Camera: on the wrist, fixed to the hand. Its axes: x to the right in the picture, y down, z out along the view.
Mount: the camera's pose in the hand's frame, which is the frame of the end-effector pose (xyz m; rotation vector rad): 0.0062 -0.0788 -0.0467 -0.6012 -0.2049 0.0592
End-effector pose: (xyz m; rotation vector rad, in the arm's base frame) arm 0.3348 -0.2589 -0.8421 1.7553 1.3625 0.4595
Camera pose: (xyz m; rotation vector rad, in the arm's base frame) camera 0.2555 -0.2309 -0.8789 1.3026 0.9049 0.6268
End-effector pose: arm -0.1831 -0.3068 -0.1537 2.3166 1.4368 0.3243
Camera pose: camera -0.2620 -0.2604 -0.1470 1.8398 0.9982 0.4490
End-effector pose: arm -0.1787 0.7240 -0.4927 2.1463 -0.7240 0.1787
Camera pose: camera -0.1242 0.7946 -0.5144 1.5804 -0.8337 -0.2107
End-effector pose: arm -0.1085 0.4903 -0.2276 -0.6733 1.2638 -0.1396
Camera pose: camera -0.1285 0.4061 -0.1969 -1.1316 1.1249 0.3661
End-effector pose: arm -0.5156 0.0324 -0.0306 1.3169 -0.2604 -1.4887
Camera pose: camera -0.5201 0.0801 -0.1089 0.6738 0.0239 -1.4956
